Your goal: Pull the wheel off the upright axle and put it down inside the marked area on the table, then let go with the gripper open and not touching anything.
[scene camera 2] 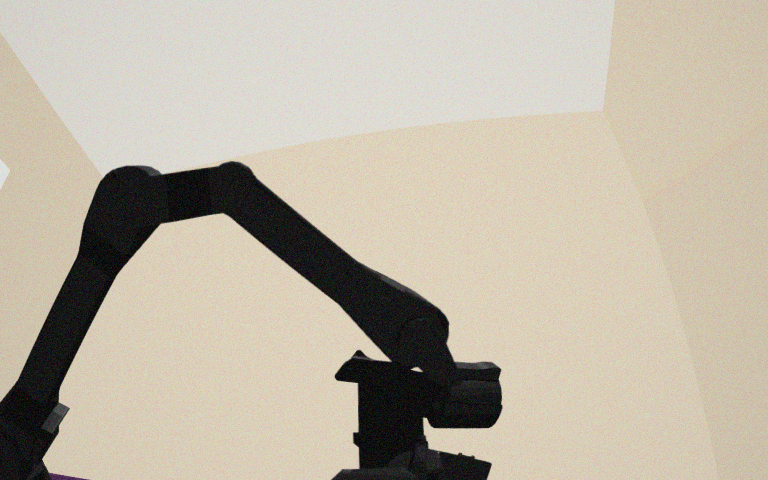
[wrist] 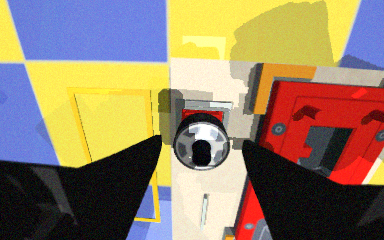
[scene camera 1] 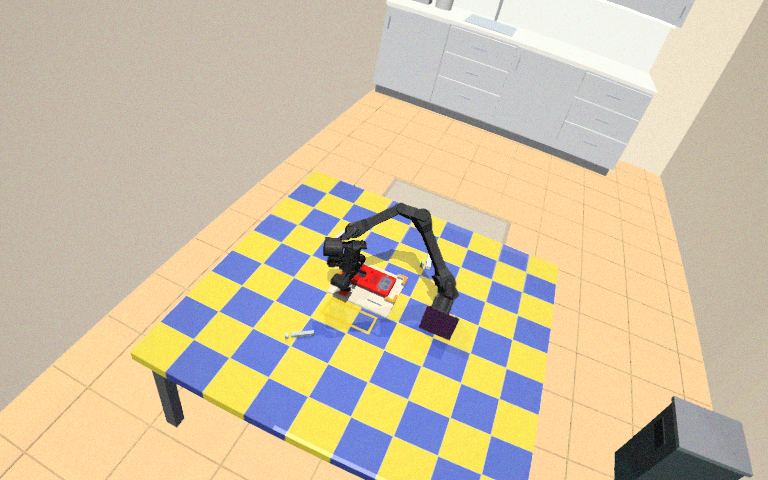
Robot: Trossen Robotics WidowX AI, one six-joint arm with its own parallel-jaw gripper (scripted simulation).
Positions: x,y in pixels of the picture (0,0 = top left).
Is my gripper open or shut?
Open.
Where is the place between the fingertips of my gripper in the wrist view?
201,142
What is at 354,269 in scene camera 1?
My gripper.
